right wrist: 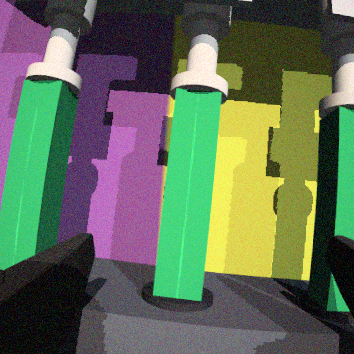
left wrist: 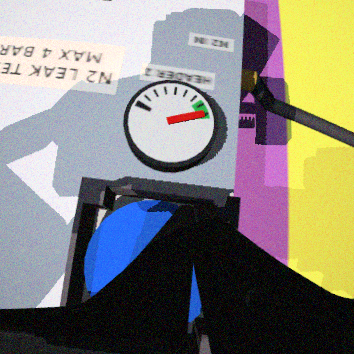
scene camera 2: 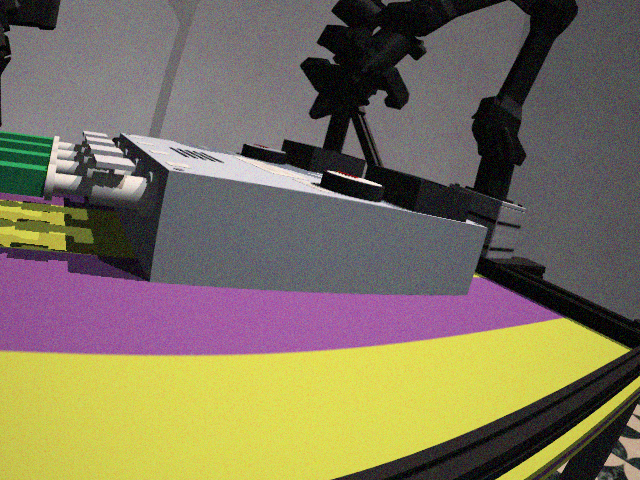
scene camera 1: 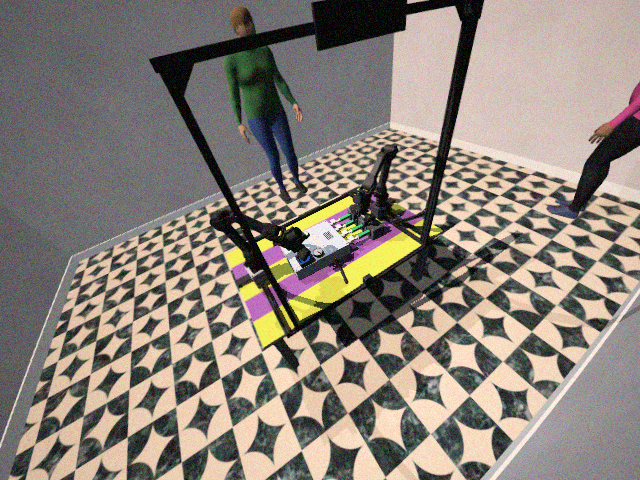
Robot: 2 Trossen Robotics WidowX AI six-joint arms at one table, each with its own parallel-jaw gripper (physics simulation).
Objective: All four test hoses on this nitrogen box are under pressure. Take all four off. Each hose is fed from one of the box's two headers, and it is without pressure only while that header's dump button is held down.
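Pixels of known places: left gripper, fingertip midpoint: (left wrist: 190, 216) (scene camera 2: 311, 116); right gripper, fingertip midpoint: (right wrist: 212, 246) (scene camera 1: 358, 224); left arm's base, origin of the base link: (scene camera 2: 489, 196) (scene camera 1: 256, 267); right arm's base, origin of the base link: (scene camera 1: 381, 204).
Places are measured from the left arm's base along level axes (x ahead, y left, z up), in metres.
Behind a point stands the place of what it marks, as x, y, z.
Observation:
The grey nitrogen box (scene camera 1: 331, 242) {0.439, -0.131, -0.031} (scene camera 2: 294, 238) {0.438, 0.076, -0.068} (left wrist: 42, 116) {0.339, -0.060, -0.031} lies on the striped mat (scene camera 1: 375, 259) {0.572, -0.359, -0.112}. My left gripper (scene camera 1: 303, 253) {0.266, -0.148, 0.037} (scene camera 2: 351, 143) (left wrist: 190, 216) {0.266, -0.148, 0.037} is shut and empty, its tips over the blue dump button (left wrist: 116, 242) {0.257, -0.113, -0.015} in its black guard. I cannot tell if they touch it. The HEADER 2 gauge (left wrist: 165, 133) {0.319, -0.141, -0.017} has its red needle at the green mark. My right gripper (scene camera 1: 357, 212) {0.669, -0.125, -0.041} (right wrist: 212, 246) {0.669, -0.125, -0.041} is open and empty, one finger on either side of the middle green hose (right wrist: 187, 197) {0.651, -0.133, -0.047}. Green hoses (right wrist: 31, 168) {0.636, -0.199, -0.047} (right wrist: 342, 197) {0.654, -0.070, -0.047} stand to both sides, all plugged in. The hoses also show in scene camera 1 (scene camera 1: 358, 228) {0.650, -0.143, -0.053}.
A black supply hose (left wrist: 309, 119) {0.368, -0.288, -0.098} with a brass fitting enters the box side at N2 IN. A grey block (right wrist: 211, 326) {0.695, -0.127, -0.032} holds the hose ends. A black gantry (scene camera 1: 451, 110) {0.844, -0.478, 0.617} spans the mat. A person in green (scene camera 1: 263, 95) stands behind it.

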